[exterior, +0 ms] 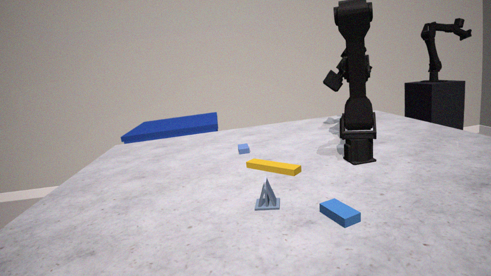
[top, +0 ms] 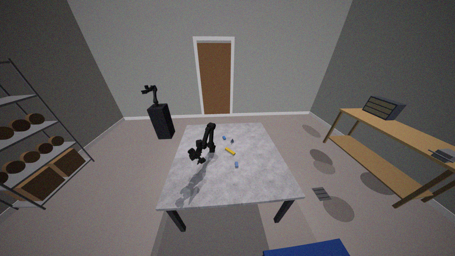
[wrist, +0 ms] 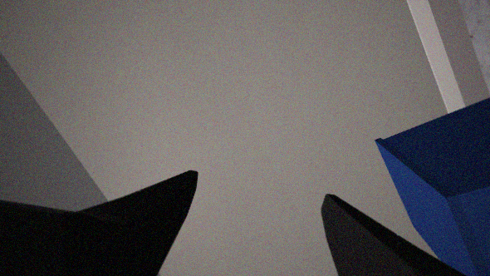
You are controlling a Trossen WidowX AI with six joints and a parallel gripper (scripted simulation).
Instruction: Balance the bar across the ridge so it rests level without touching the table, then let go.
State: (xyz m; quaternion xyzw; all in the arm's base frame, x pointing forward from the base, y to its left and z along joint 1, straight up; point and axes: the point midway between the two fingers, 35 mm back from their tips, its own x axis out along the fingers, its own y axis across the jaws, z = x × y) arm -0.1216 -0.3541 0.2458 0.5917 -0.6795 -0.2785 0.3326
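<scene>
The yellow bar is 36 cm to the left of my gripper tip, 35 cm ahead of it and 24 cm below it. From my gripper tip the other things lie so: grey triangular ridge (55 cm to the left, 40 cm ahead, 22 cm below); then blue block (64 cm to the left, 29 cm ahead, 24 cm below).
</scene>
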